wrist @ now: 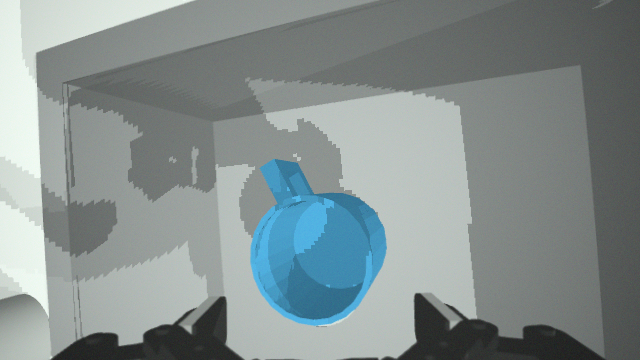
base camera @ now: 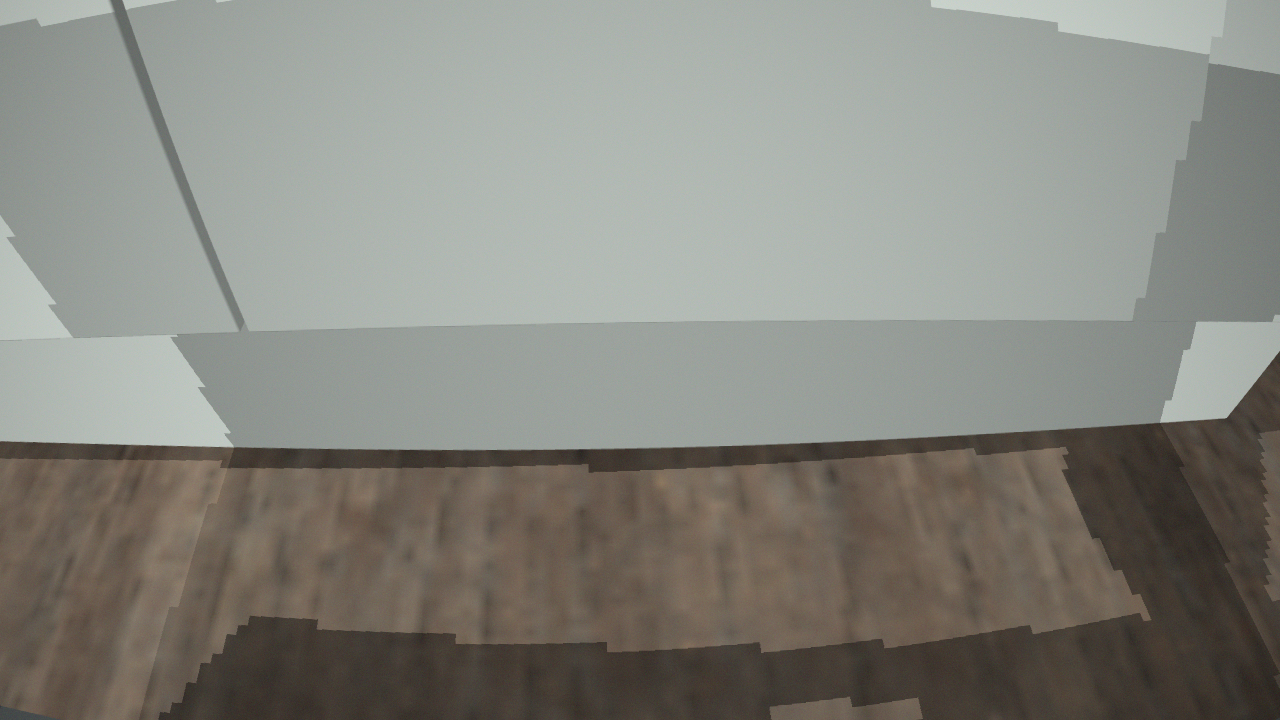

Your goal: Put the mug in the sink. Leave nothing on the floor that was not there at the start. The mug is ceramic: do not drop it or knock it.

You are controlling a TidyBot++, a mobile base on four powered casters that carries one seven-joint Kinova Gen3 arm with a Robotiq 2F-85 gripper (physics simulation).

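Places are measured from the arm's base along level axes (x ahead, y left, z up), in centimetres.
Pixels of known places: gripper, fingertip midpoint: (wrist: 320, 316).
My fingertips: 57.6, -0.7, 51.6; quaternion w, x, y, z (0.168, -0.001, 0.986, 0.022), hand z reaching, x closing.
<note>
Ahead of a thing's pixels: the offset from my fingertips to its top centre, as dx, dy, dz. "pt": to the spot under its first point. Level surfaces: height alone.
The blue mug {+4.3, -2.1, -7.1} (wrist: 320, 255) stands upright on the floor of the grey sink basin (wrist: 425, 165) in the wrist view, with its mouth facing the camera and its handle pointing up and to the left in the picture. My gripper (wrist: 320, 316) is open, with nothing between its fingers. It hangs above the mug, apart from it, with one fingertip to each side of it in the picture. The mug does not show in the base camera view.
The sink's walls surround the mug, and its rim {pt +12.4, -14.9, +0.0} (wrist: 115, 37) runs along the upper left. A rounded grey shape (wrist: 22, 320) shows at the lower left. In the base camera view, a pale cabinet front {pt -26.4, -0.5, -69.6} (base camera: 671, 179) rises close ahead above a wooden floor {dz -91.2} (base camera: 626, 555).
</note>
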